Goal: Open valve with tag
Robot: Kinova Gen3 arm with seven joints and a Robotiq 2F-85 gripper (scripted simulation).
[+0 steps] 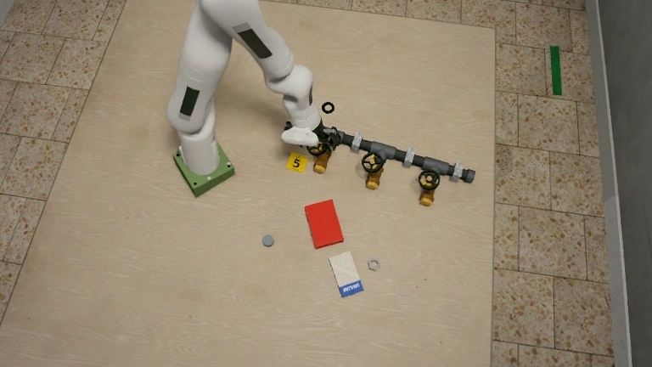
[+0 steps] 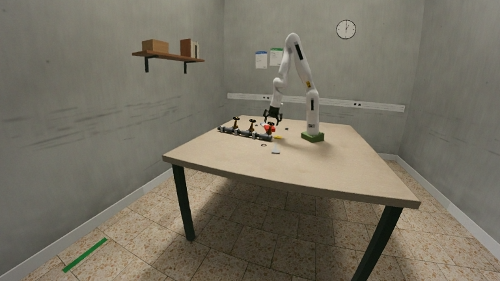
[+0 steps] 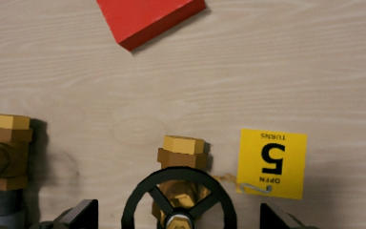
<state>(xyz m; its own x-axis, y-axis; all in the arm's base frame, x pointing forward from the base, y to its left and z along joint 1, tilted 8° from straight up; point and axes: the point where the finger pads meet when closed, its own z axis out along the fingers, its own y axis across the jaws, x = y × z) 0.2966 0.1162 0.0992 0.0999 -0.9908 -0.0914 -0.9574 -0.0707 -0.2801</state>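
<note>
Now: hand 6 cm past the yellow tag, 1 cm to the left of it and 11 cm above it. From my hand the other things lie so: blue card (19 cm ahead, 29 cm to the right, 10 cm below); then red block (8 cm ahead, 18 cm to the right, 10 cm below); then grey disc (5 cm behind, 27 cm to the right, 10 cm below).
</note>
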